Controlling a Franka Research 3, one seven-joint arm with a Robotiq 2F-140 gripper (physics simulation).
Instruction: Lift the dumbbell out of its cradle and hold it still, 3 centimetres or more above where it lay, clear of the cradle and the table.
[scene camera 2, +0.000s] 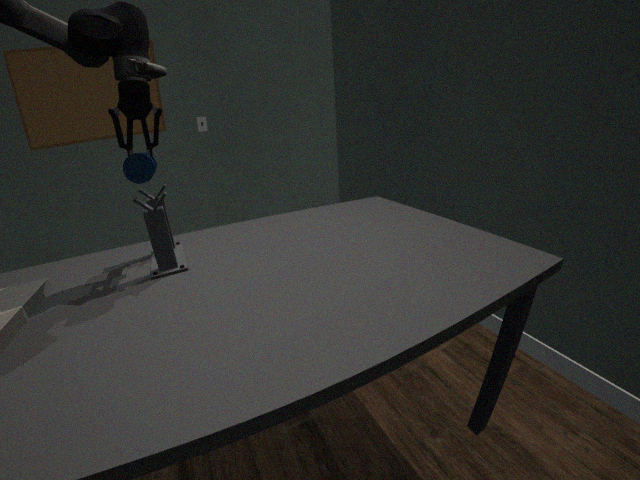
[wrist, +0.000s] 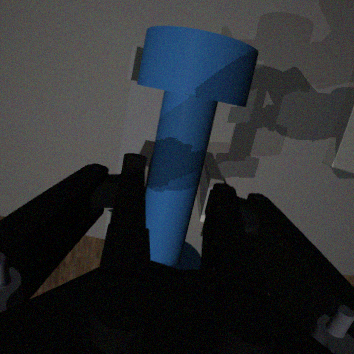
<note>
I see my gripper (scene camera 2: 142, 174), a blue dumbbell (scene camera 2: 139, 168) and a grey cradle (scene camera 2: 168, 258).
The blue dumbbell also shows in the wrist view (wrist: 196, 68). My gripper shows as well in the wrist view (wrist: 175, 162). The grey cradle also shows in the wrist view (wrist: 143, 107).
</note>
